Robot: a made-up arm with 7 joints. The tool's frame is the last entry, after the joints. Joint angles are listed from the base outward.
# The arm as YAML. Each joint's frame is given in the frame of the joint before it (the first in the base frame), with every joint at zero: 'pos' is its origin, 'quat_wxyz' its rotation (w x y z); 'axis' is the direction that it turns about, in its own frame. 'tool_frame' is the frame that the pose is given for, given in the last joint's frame.
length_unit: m
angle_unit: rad
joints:
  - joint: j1
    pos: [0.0, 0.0, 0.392]
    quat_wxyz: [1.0, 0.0, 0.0, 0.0]
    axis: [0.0, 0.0, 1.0]
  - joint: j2
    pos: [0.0, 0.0, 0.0]
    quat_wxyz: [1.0, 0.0, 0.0, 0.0]
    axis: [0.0, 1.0, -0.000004]
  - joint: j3
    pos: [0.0, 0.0, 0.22]
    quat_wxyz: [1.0, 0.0, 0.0, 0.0]
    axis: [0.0, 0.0, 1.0]
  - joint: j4
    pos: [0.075, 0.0, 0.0]
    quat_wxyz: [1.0, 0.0, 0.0, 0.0]
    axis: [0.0, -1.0, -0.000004]
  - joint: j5
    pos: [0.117, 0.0, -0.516]
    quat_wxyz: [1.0, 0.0, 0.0, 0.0]
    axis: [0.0, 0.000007, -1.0]
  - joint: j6
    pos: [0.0, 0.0, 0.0]
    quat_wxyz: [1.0, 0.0, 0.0, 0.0]
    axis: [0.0, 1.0, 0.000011]
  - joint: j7
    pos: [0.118, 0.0, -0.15]
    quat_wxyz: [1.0, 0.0, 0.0, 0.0]
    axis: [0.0, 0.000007, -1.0]
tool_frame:
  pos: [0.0, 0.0, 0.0]
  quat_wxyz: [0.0, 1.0, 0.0, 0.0]
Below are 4 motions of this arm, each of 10 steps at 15 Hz.
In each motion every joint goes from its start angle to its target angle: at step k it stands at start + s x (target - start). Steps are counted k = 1, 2, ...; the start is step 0. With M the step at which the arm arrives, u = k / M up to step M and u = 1 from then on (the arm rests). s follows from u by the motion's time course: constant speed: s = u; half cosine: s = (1 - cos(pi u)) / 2; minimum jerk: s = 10 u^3 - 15 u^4 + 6 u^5.
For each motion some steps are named. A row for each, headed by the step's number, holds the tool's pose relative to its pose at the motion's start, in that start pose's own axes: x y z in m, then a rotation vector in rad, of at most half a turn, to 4 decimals.
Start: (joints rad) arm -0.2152 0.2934 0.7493 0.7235 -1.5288 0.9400 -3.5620
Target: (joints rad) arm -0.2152 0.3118 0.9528 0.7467 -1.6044 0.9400 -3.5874
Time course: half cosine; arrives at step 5
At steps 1, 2, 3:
1: -0.0068 -0.0044 -0.0096 0.0213 -0.0056 -0.0145
2: -0.0243 -0.0151 -0.0356 0.0774 -0.0201 -0.0517
3: -0.0456 -0.0264 -0.0690 0.1474 -0.0378 -0.0965

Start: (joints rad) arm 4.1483 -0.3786 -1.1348 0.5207 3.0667 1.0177 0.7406
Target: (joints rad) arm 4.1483 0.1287 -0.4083 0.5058 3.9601 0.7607 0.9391
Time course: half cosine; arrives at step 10
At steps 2, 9, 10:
2: 0.0275 0.0052 -0.0092 0.0359 0.0322 0.0190
9: 0.2783 -0.0383 -0.2412 0.5328 0.3076 0.1611
10: 0.2835 -0.0413 -0.2513 0.5509 0.3131 0.1635

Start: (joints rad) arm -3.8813 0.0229 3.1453 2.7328 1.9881 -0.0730 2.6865
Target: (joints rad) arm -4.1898 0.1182 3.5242 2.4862 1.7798 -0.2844 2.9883
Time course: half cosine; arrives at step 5
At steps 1, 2, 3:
1: -0.0007 -0.0069 -0.0012 0.0218 -0.0146 0.0135
2: 0.0006 -0.0240 -0.0050 0.0753 -0.0520 0.0457
3: 0.0080 -0.0439 -0.0107 0.1343 -0.0959 0.0785

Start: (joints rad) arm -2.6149 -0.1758 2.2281 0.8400 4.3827 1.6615 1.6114
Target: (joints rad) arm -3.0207 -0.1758 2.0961 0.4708 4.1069 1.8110 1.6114
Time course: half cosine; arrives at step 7
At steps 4, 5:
4: -0.2302 0.0313 0.1037 -0.1690 -0.0425 -0.3260
5: -0.3042 0.0555 0.1186 -0.2019 -0.0627 -0.4311

